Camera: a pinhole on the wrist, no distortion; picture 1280 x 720 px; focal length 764.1 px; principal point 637.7 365.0 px. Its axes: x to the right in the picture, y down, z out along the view. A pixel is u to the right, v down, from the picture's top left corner.
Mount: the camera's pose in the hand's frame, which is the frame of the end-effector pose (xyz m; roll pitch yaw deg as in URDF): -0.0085 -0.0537 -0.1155 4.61 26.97 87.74
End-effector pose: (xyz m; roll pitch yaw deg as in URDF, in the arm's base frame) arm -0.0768 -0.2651 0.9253 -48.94 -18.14 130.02
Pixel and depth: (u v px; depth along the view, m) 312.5 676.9 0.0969
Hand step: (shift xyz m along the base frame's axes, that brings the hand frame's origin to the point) 0.0566 -0.0132 0.0142
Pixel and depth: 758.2 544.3 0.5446
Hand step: -0.2836 -0.3419 -0.0116
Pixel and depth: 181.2 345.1 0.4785
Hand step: -0.1585 -0.2285 0.3541
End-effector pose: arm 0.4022 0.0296 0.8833 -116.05 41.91 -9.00
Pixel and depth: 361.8 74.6 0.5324
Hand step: 0.1119 0.3742 -0.2988
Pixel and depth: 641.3 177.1 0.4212
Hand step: -0.0229 0.1739 -0.2590
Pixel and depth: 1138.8 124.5 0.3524
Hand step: -0.1060 -0.0402 -0.3260
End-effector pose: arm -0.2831 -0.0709 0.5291 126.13 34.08 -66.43
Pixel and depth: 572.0 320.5 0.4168
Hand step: -0.2524 -0.1121 -0.0959
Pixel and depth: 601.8 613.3 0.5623
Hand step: -0.4698 -0.0279 0.0027
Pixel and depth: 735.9 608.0 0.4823
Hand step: -0.3775 -0.0706 0.0715
